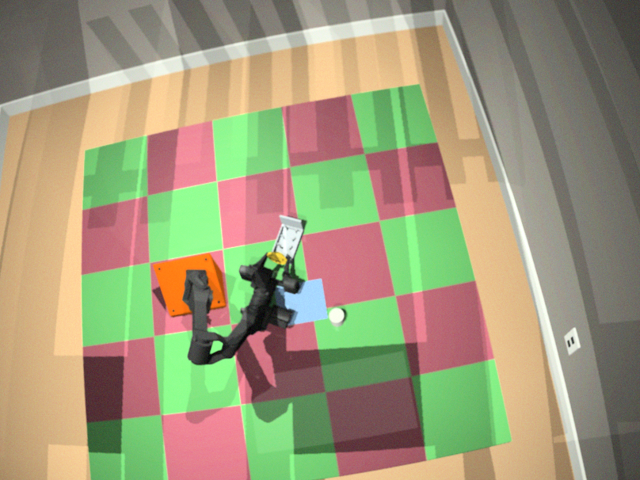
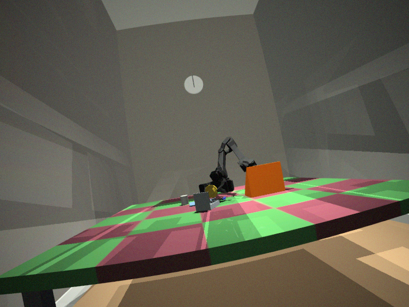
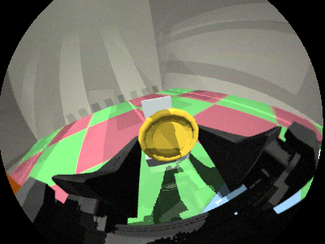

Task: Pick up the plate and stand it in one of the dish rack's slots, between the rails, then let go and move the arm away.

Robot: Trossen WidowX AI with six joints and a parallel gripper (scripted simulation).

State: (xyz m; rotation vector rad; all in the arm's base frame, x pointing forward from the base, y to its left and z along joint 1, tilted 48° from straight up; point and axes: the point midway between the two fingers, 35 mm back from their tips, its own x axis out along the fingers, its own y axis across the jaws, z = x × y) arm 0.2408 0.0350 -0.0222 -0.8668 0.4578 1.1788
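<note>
My gripper tip is 6 cm to the right of the grey dish rack, 4 cm above it and 2 cm short of it. Round my gripper tip: blue spoon 14 cm to the right, 6 cm below, 6 cm behind; light blue mat 14 cm to the right, 6 cm below, 6 cm ahead; yellow plate 1 cm to the right.
</note>
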